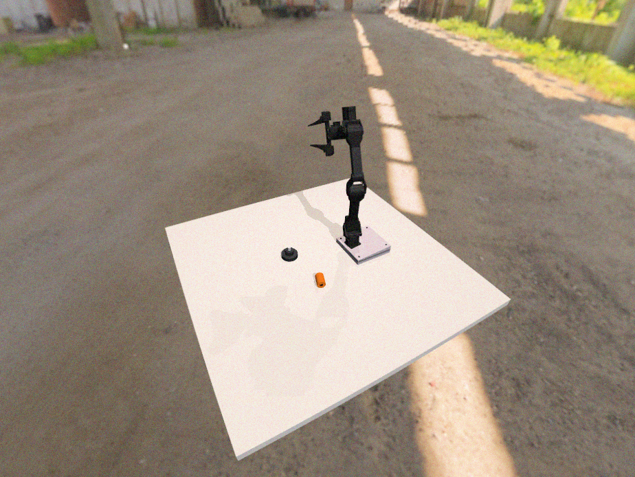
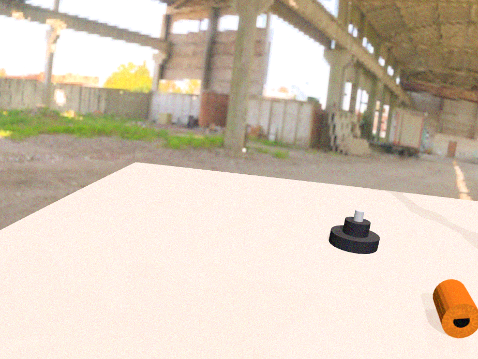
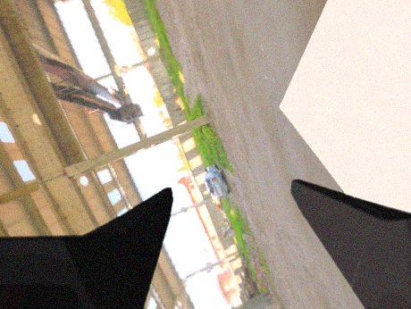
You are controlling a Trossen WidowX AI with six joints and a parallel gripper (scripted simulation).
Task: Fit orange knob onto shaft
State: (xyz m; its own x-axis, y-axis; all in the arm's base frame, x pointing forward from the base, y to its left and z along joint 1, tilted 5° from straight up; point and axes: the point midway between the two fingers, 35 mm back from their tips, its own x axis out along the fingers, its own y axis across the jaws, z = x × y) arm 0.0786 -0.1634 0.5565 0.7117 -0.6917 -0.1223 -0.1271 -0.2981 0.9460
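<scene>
The orange knob lies 550 mm below my gripper tip, 310 mm to the left of it and 130 mm ahead of it. From my gripper tip the other things lie so: black round pedestal: 540 mm below, 170 mm ahead, 90 mm to the left.
</scene>
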